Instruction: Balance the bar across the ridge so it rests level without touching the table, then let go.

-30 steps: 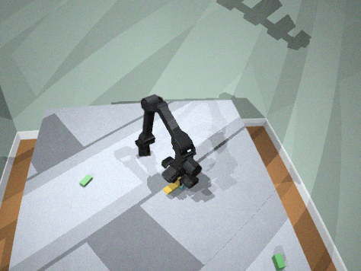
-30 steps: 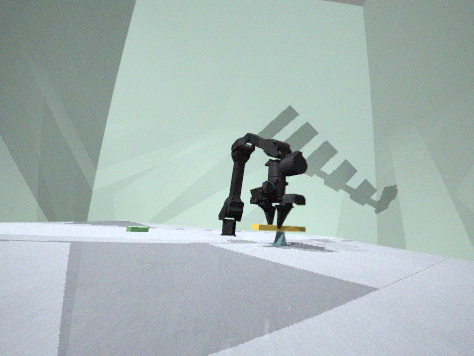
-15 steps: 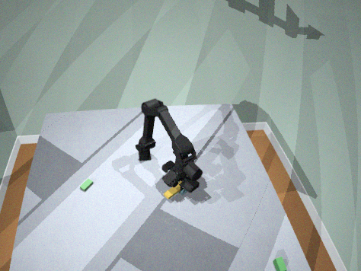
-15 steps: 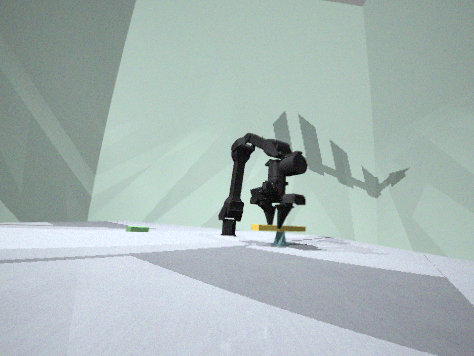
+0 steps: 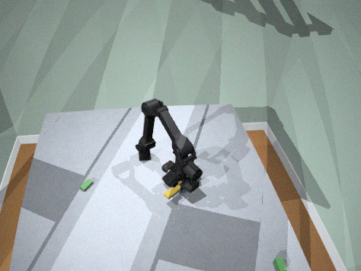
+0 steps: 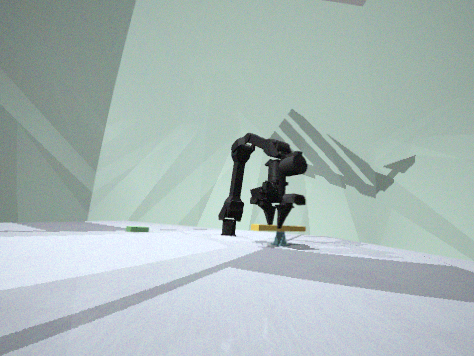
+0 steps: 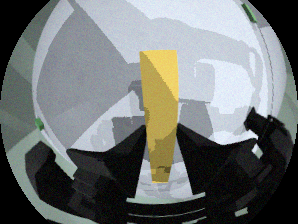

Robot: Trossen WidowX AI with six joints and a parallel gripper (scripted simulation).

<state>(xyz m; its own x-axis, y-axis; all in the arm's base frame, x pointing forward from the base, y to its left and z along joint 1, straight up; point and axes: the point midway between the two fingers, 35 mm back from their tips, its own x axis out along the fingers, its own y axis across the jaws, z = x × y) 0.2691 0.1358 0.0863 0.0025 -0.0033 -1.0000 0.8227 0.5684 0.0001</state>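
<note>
Right now my gripper tip is 20 mm to the right of the yellow bar and 20 mm past it.
</note>
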